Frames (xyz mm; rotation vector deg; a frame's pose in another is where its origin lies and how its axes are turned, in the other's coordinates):
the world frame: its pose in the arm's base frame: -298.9 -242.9 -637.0 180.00 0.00 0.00
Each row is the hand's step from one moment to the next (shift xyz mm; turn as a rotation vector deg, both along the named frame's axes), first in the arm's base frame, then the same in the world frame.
Working: the arm's base frame: its pose in the world frame: 298.9 -242.9 -637.0 180.00 0.00 0.00

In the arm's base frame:
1: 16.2 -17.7 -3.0 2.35 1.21 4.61
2: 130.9 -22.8 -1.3 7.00 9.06 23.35
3: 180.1 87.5 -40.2 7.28 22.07 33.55
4: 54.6 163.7 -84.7 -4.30 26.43 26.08
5: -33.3 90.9 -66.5 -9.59 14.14 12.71
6: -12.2 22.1 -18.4 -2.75 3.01 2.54
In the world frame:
1: 16.2 17.7 3.0 2.35 -1.21 -4.61
2: 130.9 22.8 1.3 7.00 -9.06 -23.35
3: 180.1 -87.5 40.2 7.28 -22.07 -33.55
4: 54.6 -163.7 84.7 -4.30 -26.43 -26.08
5: -33.3 -90.9 66.5 -9.59 -14.14 -12.71
6: -12.2 -22.1 18.4 -2.75 -3.01 -2.54

